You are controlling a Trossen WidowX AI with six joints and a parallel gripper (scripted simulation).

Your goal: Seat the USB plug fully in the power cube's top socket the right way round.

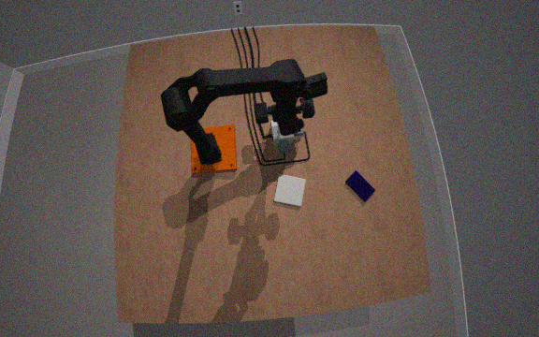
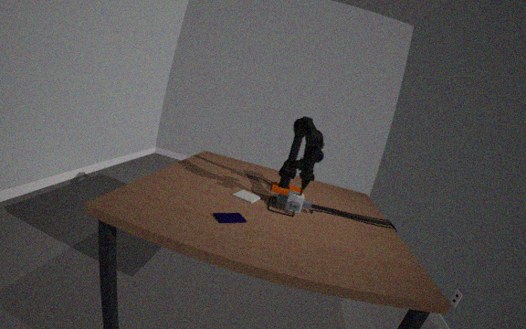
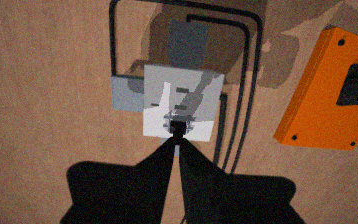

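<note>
The dark USB plug lies 2 cm below my gripper tip. Also, from my gripper tip: flat white block 25 cm to the right, 10 cm below, 4 cm behind; then dark blue block 32 cm to the right, 24 cm ahead, 10 cm below.
</note>
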